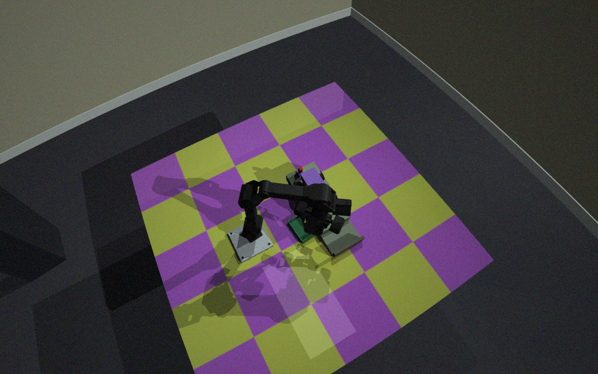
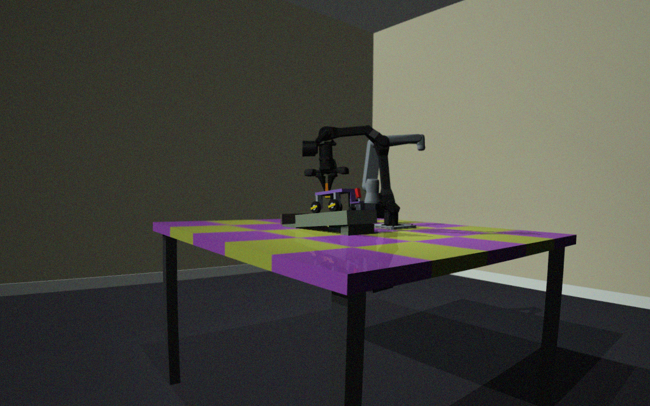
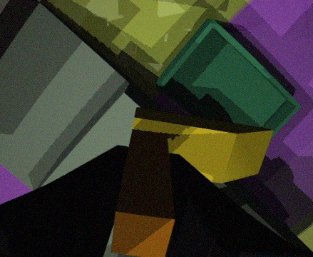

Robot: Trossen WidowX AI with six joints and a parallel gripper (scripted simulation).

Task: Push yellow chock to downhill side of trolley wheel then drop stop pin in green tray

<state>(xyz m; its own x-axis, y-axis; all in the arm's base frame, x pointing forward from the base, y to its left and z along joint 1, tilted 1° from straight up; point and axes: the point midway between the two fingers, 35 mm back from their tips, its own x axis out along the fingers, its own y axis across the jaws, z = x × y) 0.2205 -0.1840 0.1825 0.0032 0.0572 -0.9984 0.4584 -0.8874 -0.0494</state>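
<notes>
Right now the yellow chock is 1 cm behind my gripper tip, 2 cm to the left of it and 1 cm below it. From my gripper tip the other things lie so: green tray 3 cm behind, 8 cm to the left, 16 cm below; then raised lip 7 cm ahead, 12 cm to the right, 12 cm below; then purple trolley 10 cm ahead, 15 cm to the left, 4 cm below.
</notes>
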